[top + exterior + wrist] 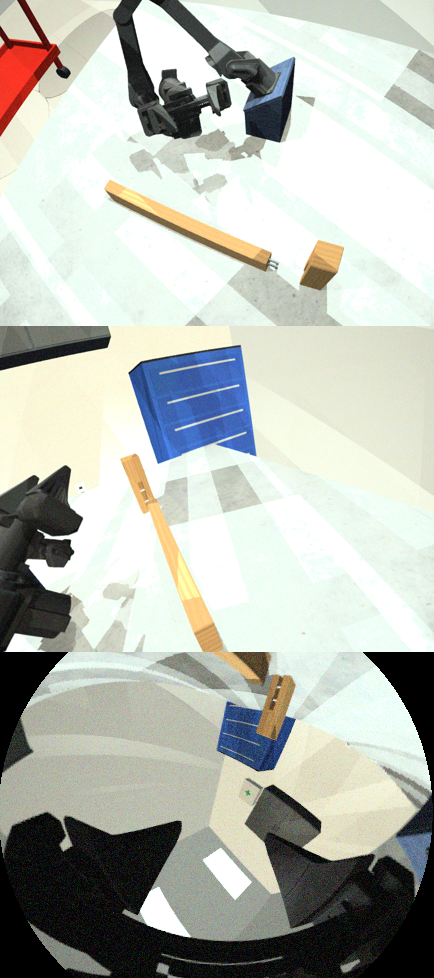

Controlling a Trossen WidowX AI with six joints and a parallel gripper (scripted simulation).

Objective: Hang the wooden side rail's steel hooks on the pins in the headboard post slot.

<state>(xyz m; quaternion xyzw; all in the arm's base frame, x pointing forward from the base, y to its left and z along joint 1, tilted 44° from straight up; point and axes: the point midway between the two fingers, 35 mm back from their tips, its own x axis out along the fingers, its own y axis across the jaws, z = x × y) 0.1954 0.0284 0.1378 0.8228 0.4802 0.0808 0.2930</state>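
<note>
Right now the wooden headboard post is 12 cm ahead of my gripper tip, 29 cm to the left of it and 18 cm below it.
</note>
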